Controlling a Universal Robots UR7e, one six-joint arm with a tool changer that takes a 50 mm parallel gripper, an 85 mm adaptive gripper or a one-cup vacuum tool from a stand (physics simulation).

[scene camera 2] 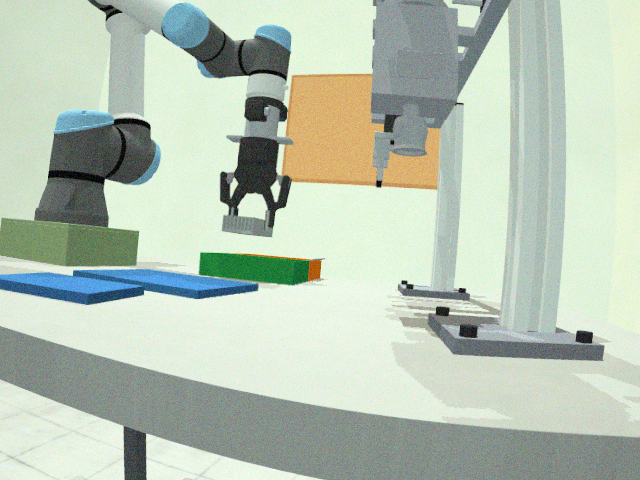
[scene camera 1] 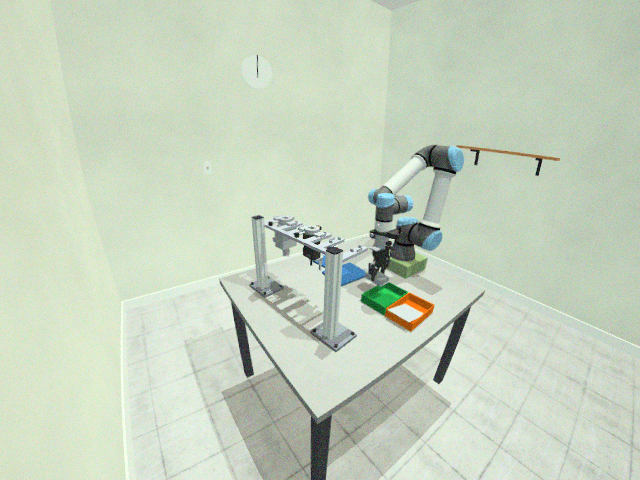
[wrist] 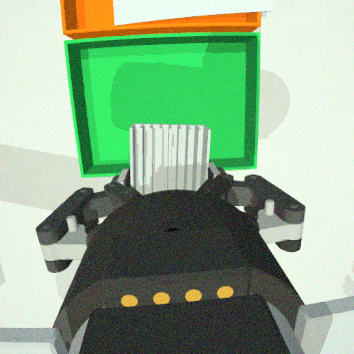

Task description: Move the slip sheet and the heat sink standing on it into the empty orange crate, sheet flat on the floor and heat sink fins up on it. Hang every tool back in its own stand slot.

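Places are measured from the arm's base along level axes (x ahead, y up, z right), in metres.
Pixels of known places: hand, tool point: (scene camera 2: pixel 260 132); arm's base, link origin: (scene camera 2: pixel 71 224) (scene camera 1: pixel 402 255).
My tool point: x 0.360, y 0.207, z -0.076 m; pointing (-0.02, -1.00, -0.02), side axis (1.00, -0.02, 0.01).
Ahead of a thing's pixels: the offset from my tool point to its top centre.
My gripper (scene camera 1: pixel 378 272) (scene camera 2: pixel 251 219) (wrist: pixel 169 175), the black adaptive one, is shut on the grey finned heat sink {dx -0.004, dy -0.166, dz +0.004 m} (scene camera 1: pixel 380 280) (scene camera 2: pixel 242 225) (wrist: pixel 170 152). The heat sink hangs in the air, fins up, near the green crate. The orange crate {dx +0.002, dy -0.238, dz -0.129 m} (scene camera 1: pixel 411 324) (scene camera 2: pixel 314 270) (wrist: pixel 165 28) holds the white slip sheet (scene camera 1: pixel 404 312) (wrist: pixel 190 10). In the wrist view the sheet reaches past the crate's right wall, and a thin edge shows above the rim in scene camera 2, so it looks tilted there. The wrist view cuts off its far part.
The green crate (scene camera 1: pixel 373 305) (scene camera 2: pixel 253 268) (wrist: pixel 74 110) adjoins the orange crate. Blue slabs (scene camera 1: pixel 353 273) (scene camera 2: pixel 170 282) lie beyond it. The tool stand (scene camera 1: pixel 332 294) (scene camera 2: pixel 532 155) carries the vacuum tool {dx +0.264, dy +0.084, dz +0.364 m} (scene camera 1: pixel 283 242) (scene camera 2: pixel 413 67) and a parallel gripper (scene camera 1: pixel 311 252) (scene camera 2: pixel 381 149). The arm's base stands on a pale green block (scene camera 1: pixel 410 266) (scene camera 2: pixel 98 245).
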